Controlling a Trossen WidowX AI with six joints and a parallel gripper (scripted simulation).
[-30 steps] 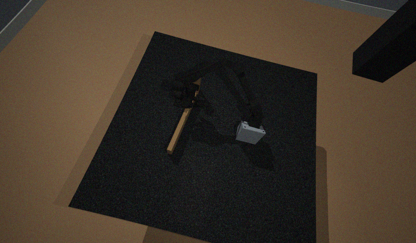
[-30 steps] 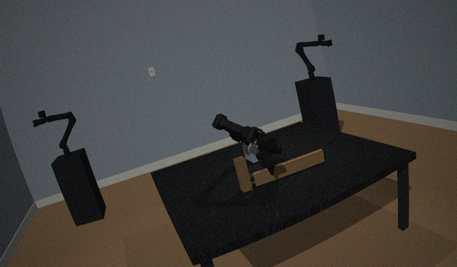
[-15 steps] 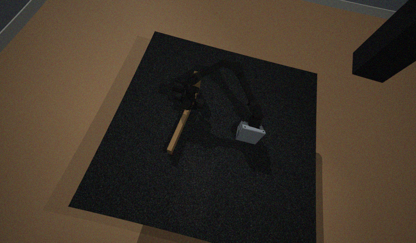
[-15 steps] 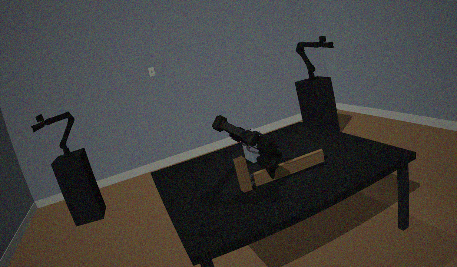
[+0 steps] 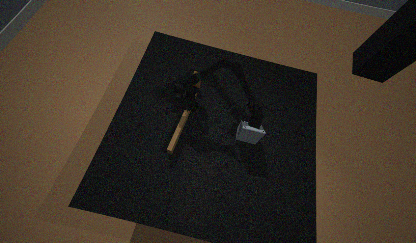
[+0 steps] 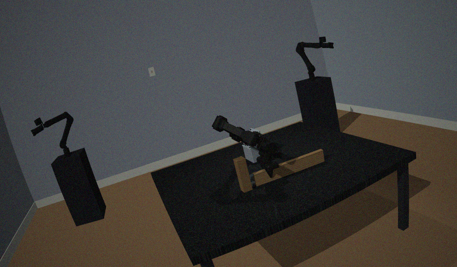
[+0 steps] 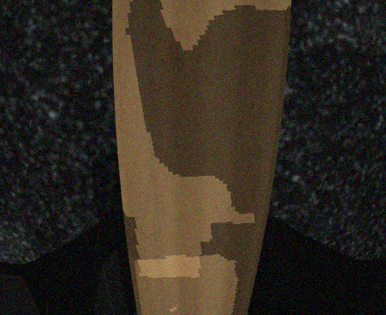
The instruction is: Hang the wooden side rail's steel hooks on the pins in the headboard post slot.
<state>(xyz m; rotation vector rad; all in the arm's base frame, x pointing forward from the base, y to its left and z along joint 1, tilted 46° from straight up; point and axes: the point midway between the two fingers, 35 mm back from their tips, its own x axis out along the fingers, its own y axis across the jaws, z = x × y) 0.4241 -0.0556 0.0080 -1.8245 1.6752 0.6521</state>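
Now: gripper tip 14 cm to the left of the wooden headboard post, 6 cm below it and 1 cm short of it.
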